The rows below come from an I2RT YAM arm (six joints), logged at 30 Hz.
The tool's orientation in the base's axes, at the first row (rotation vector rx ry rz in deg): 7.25, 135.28, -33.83
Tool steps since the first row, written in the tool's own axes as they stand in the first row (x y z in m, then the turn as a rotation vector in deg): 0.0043, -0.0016, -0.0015, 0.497, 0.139, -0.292; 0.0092, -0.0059, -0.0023, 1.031, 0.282, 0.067; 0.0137, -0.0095, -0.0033, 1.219, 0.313, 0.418; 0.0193, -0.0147, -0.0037, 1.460, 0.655, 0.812; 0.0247, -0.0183, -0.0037, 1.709, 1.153, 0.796; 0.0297, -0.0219, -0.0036, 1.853, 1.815, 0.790; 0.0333, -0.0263, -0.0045, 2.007, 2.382, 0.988; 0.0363, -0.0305, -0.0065, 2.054, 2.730, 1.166; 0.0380, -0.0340, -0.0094, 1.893, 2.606, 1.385; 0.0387, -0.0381, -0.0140, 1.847, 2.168, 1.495; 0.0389, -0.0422, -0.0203, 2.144, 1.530, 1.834; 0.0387, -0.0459, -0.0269, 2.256, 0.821, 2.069
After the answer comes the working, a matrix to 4 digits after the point.
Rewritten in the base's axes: -0.0046, -0.0010, -0.0012, -0.519, 0.221, -0.183; -0.0098, -0.0049, -0.0022, -0.671, 0.151, -0.821; -0.0147, -0.0079, -0.0031, -0.593, 0.009, -1.186; -0.0205, -0.0128, -0.0045, -0.453, 0.121, -1.732; -0.0254, -0.0164, -0.0067, -0.529, 0.556, -2.072; -0.0300, -0.0199, -0.0086, -0.479, 1.139, -2.414; -0.0344, -0.0237, -0.0087, -0.337, 1.545, -2.859; -0.0389, -0.0268, -0.0077, -0.179, 1.773, -3.139; -0.0428, -0.0287, -0.0056, 0.045, 1.575, -3.132; -0.0471, -0.0304, -0.0014, 0.039, 1.139, -3.008; -0.0521, -0.0312, 0.0041, -0.138, 0.398, -3.182; -0.0569, -0.0315, 0.0100, -0.254, -0.347, -3.140
The tool's axes in the first row as the columns of a matrix, in the base's axes (rounded; the answer above uses it unrounded):
-0.7572, 0.2455, 0.6053
-0.0683, 0.8918, -0.4472
-0.6496, -0.3799, -0.6585

